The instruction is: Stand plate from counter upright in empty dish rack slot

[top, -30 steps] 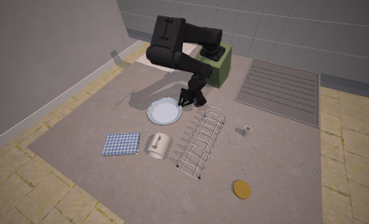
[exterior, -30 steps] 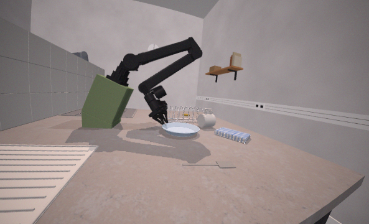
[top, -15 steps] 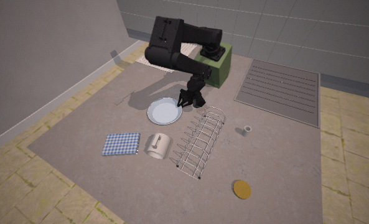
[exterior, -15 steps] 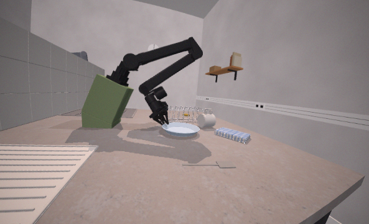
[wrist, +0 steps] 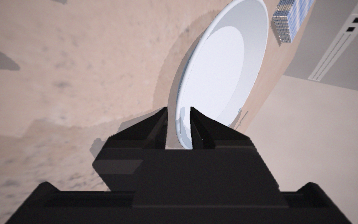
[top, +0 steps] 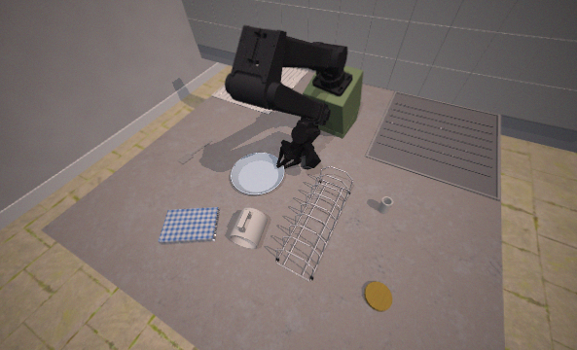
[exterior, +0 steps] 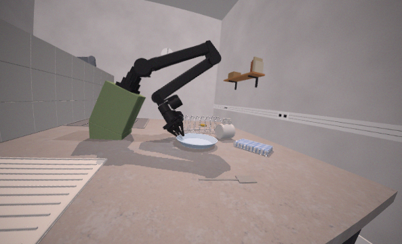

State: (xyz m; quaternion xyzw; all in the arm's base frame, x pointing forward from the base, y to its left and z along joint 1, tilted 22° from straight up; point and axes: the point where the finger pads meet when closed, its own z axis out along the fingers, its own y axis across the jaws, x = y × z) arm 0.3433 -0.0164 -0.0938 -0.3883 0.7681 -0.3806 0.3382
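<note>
Now: the pale blue plate 8 cm ahead of my hand, 5 cm to the right of it and 1 cm below it. From my hand the other things lie so: grey drain mat 54 cm behind, 40 cm to the left, 2 cm below; then disc 48 cm to the left, 18 cm ahead, 1 cm below; then small white cup 38 cm to the left, 8 cm behind, 1 cm below.
</note>
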